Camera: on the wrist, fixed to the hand. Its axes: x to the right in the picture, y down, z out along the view.
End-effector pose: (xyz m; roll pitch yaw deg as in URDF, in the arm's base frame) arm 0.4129 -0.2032 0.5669 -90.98 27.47 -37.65
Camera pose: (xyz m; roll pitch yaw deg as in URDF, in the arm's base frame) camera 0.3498 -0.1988 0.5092 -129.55 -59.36 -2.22
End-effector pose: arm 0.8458 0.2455 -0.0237 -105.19 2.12 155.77
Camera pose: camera 0.8879 0.2842 -0.0875 172.81 -58.62 -114.57
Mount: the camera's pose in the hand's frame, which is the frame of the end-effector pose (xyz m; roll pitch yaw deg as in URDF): -0.0201 0.0761 -0.0338 -8.11 -16.20 -91.70
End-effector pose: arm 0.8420 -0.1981 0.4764 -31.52 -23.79 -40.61
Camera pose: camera 0.8798 -0.1683 0.4055 25.88 -41.71 -156.37
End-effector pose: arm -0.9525 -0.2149 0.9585 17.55 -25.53 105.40
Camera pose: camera -1.0285 -0.2505 0.9415 16.91 1.92 14.51
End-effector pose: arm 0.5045 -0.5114 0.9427 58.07 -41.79 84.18
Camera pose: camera 0.4312 -0.5503 0.9641 40.99 31.09 23.80
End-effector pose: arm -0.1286 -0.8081 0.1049 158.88 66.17 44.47
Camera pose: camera -0.0547 -0.8180 0.1471 -117.81 12.64 169.92
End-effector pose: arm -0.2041 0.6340 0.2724 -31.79 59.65 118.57
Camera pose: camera -0.2120 0.5505 0.2550 -76.94 -23.57 71.70
